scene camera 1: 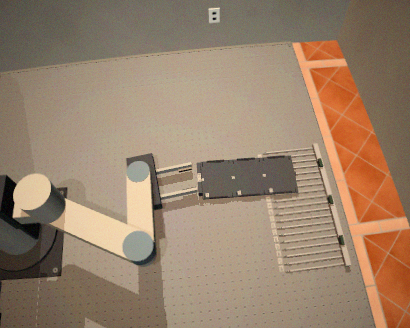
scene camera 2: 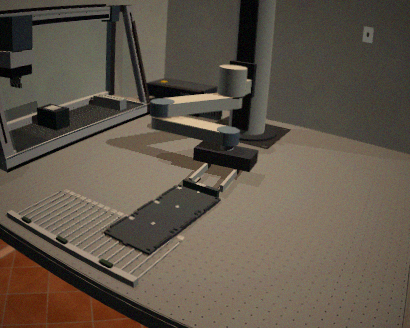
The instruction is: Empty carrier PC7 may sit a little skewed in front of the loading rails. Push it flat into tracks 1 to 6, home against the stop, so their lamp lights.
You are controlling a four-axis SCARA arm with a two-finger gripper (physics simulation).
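Places are measured from the arm's base along level axes (x ahead, y down, z left), in metres.
Where they show: gripper, fingertip midpoint: (scene camera 1: pixel 194 176) (scene camera 2: pixel 205 184); arm's base at its link origin: (scene camera 1: pixel 22 234) (scene camera 2: pixel 246 133).
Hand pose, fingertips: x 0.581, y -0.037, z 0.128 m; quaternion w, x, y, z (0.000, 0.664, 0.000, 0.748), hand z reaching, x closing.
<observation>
Things, the pixels of their top centre, and the offset from my fingertips. "pt": a spot on its surface instead.
- dark flat carrier PC7 at its top centre: (scene camera 2: pixel 167 207) (scene camera 1: pixel 247 173) dx +0.173, dy -0.006, dz -0.012 m
- pale stop bar at a spot on its surface: (scene camera 2: pixel 80 252) (scene camera 1: pixel 326 182) pt dx +0.429, dy +0.008, dz -0.065 m
- lamp at its top centre: (scene camera 2: pixel 105 262) (scene camera 1: pixel 320 162) dx +0.426, dy +0.002, dz +0.007 m
- black box at a spot on its surface: (scene camera 2: pixel 53 119) pt dx -0.016, dy -0.065, dz -0.658 m
The dark flat carrier PC7 (scene camera 1: pixel 248 184) (scene camera 2: pixel 166 216) lies with its front part over the upper tracks of the loading rails in scene camera 1, roughly in line with them. Rail wires show between its front edge and the pale stop bar (scene camera 1: pixel 325 181) (scene camera 2: pixel 80 252). The lamp (scene camera 1: pixel 320 163) (scene camera 2: pixel 105 262) at that end of the bar is dark green and looks unlit. My gripper (scene camera 1: pixel 194 176) (scene camera 2: pixel 206 184) is shut with nothing held; its two pale fingers stand parallel with a gap between them, their tips close behind the carrier's raised rear edge. Exact contact cannot be told.
Two more dark lamps (scene camera 1: pixel 330 199) (scene camera 1: pixel 341 240) sit along the stop bar. The other rail wires (scene camera 1: pixel 305 226) (scene camera 2: pixel 62 210) lie beside the carrier. A framed gantry station (scene camera 2: pixel 75 136) stands at the back left, with a black box (scene camera 2: pixel 53 119) inside. The table edge runs beyond the stop bar.
</observation>
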